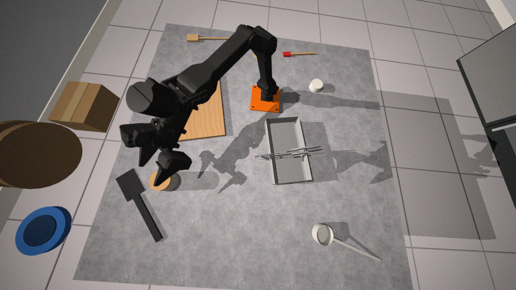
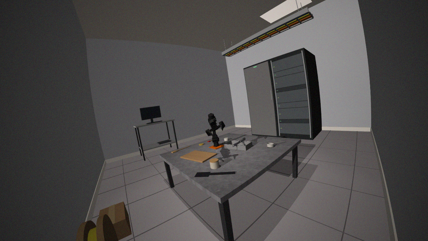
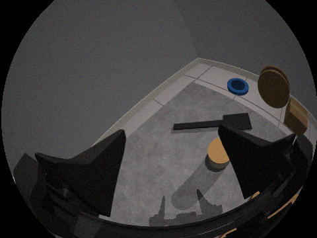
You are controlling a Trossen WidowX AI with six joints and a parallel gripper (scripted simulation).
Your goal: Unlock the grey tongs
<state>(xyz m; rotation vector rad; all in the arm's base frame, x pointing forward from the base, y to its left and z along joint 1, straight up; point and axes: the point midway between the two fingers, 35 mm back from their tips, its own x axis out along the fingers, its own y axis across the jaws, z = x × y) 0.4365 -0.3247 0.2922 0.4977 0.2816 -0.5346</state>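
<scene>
Right now the grey roasting tin is 160 mm behind my gripper tip, 430 mm to the left of it and 260 mm below it. Also, from my gripper tip: black spatula: 80 mm ahead, 190 mm to the right, 290 mm below; then wooden board: 380 mm behind, 10 mm to the right, 280 mm below; then small yellow lock: 130 mm behind, 380 mm to the left, 220 mm below.
</scene>
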